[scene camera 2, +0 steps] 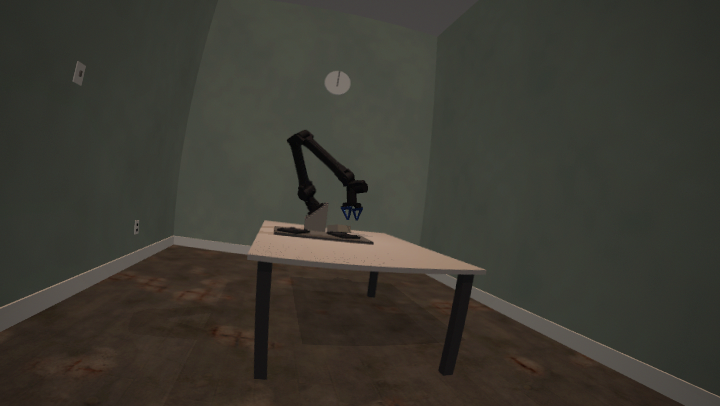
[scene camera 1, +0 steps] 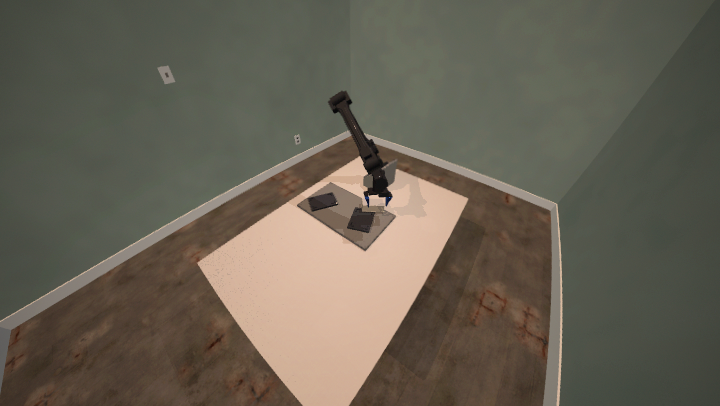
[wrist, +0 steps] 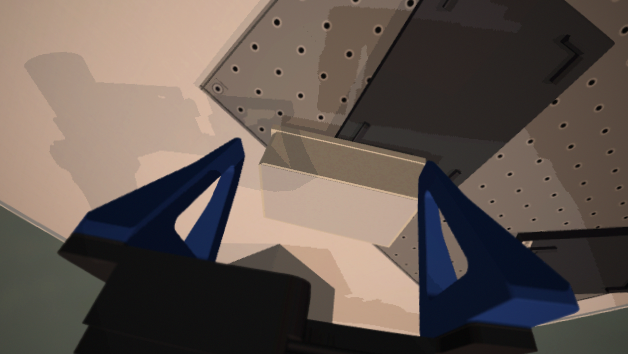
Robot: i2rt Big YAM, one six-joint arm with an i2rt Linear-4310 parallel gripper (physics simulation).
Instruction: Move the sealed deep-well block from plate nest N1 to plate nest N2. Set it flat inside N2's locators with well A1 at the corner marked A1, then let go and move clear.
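Seen in the pictures: gripper, fingertip midpoint: (scene camera 2: 352, 220) (scene camera 1: 377, 206) (wrist: 330, 157); arm's base, link origin: (scene camera 2: 316, 209).
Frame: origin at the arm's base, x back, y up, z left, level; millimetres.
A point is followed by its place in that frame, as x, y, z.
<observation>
My gripper (scene camera 1: 377, 205) @[-284, -25, 192] (scene camera 2: 351, 219) @[-284, -25, 192] (wrist: 330, 157) @[-284, -25, 192] is open with nothing between its blue fingers. It hangs above the pale beige deep-well block (scene camera 1: 371, 208) @[-271, -77, 147] (scene camera 2: 338, 228) @[-302, -79, 114] (wrist: 360, 167) @[-272, -75, 146], which lies off both nests, beside the nearer dark nest (scene camera 1: 361, 220) @[-360, -105, 146] (scene camera 2: 343, 235) @[-429, -103, 125] (wrist: 450, 75) @[-355, -105, 158] and across the board's arm-side edge. The block's tan long face with a thin rim shows uppermost in the wrist view, and a paler face points to the arm; it looks tipped on its side. The other dark nest (scene camera 1: 322, 201) @[-392, -105, -136] (scene camera 2: 292, 230) @[-444, -105, -150] (wrist: 590, 265) @[-396, -105, -138] holds no block. Nest labels and A1 are unreadable.
Both nests sit on a grey perforated board (scene camera 1: 335, 217) @[-430, -117, 12] (scene camera 2: 313, 234) @[-436, -114, -37] (wrist: 310, 37) @[-291, -117, 236] with L-shaped locators on the nests. The board lies on a pale table (scene camera 1: 302, 302) @[-861, -130, 240] (scene camera 2: 418, 257) @[-828, -130, 401] (wrist: 30, 140) @[59, -130, 379]. The grey arm mount (scene camera 1: 390, 174) @[35, -33, 73] (scene camera 2: 316, 217) @[-79, -44, 1] (wrist: 310, 285) stands behind the block.
</observation>
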